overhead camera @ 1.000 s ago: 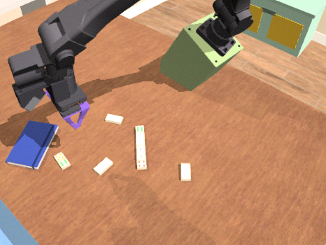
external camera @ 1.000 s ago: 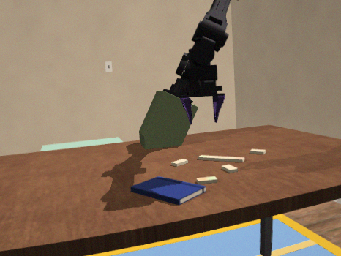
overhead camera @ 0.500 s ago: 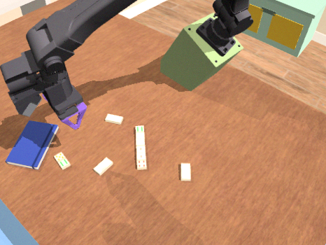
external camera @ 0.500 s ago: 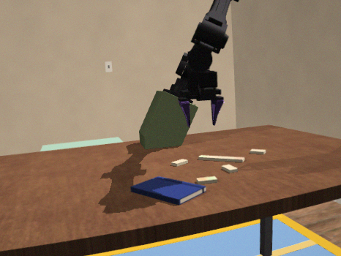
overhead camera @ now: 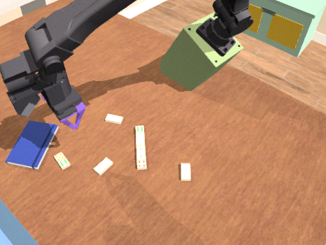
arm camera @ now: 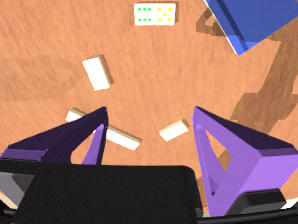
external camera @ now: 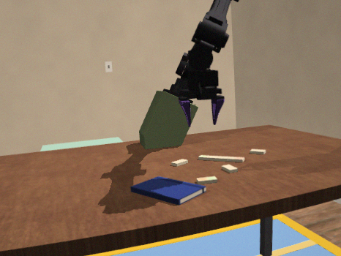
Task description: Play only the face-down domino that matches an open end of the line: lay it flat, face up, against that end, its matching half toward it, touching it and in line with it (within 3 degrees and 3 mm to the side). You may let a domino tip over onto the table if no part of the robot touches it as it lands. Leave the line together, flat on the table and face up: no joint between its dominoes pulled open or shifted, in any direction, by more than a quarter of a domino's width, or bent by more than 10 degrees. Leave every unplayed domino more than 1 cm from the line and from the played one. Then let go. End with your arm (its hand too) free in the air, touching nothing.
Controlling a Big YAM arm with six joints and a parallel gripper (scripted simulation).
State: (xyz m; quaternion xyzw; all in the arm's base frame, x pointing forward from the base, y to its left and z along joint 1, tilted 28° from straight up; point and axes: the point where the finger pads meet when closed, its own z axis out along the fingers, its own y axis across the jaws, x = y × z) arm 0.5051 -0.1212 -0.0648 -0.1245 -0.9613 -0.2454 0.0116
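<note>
The book lies 70 mm ahead of my hand, 140 mm to the right of it and 150 mm below it.
</note>
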